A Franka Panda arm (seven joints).
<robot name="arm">
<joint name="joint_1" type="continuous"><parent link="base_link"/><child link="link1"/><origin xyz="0.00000 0.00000 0.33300"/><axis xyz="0 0 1"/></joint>
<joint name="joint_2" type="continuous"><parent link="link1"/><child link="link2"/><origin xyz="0.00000 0.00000 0.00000"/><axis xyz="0 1 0"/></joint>
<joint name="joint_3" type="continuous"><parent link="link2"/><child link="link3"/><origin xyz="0.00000 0.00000 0.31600"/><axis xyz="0 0 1"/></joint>
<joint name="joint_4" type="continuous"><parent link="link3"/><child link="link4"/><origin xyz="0.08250 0.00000 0.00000"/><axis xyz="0 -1 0"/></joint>
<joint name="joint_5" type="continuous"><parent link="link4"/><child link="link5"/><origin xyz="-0.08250 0.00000 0.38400"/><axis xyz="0 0 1"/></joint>
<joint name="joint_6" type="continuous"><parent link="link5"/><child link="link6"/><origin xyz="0.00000 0.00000 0.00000"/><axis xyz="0 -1 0"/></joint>
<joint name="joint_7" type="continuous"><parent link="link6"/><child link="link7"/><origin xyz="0.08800 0.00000 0.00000"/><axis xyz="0 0 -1"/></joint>
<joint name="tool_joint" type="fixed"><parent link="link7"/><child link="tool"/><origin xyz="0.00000 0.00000 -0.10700" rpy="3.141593 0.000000 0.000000"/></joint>
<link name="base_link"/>
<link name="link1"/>
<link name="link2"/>
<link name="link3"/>
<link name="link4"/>
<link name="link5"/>
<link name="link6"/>
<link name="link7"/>
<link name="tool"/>
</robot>
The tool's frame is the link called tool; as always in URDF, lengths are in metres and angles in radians. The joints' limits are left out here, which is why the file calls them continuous.
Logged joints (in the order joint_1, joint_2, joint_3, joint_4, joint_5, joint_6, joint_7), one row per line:
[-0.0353 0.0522 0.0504 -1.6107 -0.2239 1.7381 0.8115]
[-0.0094 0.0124 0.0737 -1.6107 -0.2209 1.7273 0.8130]
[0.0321 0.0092 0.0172 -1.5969 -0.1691 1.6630 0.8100]
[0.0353 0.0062 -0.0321 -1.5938 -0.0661 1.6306 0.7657]
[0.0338 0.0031 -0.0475 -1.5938 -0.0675 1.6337 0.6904]
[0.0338 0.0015 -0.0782 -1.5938 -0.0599 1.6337 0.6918]
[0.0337 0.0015 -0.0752 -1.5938 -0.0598 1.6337 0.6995]
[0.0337 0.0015 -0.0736 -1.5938 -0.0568 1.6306 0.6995]
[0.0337 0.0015 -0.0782 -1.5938 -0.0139 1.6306 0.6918]
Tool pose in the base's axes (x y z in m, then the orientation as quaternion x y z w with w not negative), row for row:
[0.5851 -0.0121 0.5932 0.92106 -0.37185 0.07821 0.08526]
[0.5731 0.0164 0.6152 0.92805 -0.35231 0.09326 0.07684]
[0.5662 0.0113 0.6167 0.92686 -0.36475 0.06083 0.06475]
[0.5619 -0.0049 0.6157 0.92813 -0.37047 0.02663 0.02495]
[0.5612 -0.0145 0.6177 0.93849 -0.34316 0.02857 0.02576]
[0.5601 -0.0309 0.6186 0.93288 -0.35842 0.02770 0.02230]
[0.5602 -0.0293 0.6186 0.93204 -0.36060 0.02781 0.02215]
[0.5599 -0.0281 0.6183 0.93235 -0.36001 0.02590 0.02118]
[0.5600 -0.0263 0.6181 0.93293 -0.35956 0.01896 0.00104]
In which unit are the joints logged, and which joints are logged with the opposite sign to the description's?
The joints are logged in radians. Opposite sign: none.
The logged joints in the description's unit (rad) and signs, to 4 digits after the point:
[-0.0353 0.0522 0.0504 -1.6107 -0.2239 1.7381 0.8115]
[-0.0094 0.0124 0.0737 -1.6107 -0.2209 1.7273 0.8130]
[0.0321 0.0092 0.0172 -1.5969 -0.1691 1.6630 0.8100]
[0.0353 0.0062 -0.0321 -1.5938 -0.0661 1.6306 0.7657]
[0.0338 0.0031 -0.0475 -1.5938 -0.0675 1.6337 0.6904]
[0.0338 0.0015 -0.0782 -1.5938 -0.0599 1.6337 0.6918]
[0.0337 0.0015 -0.0752 -1.5938 -0.0598 1.6337 0.6995]
[0.0337 0.0015 -0.0736 -1.5938 -0.0568 1.6306 0.6995]
[0.0337 0.0015 -0.0782 -1.5938 -0.0139 1.6306 0.6918]

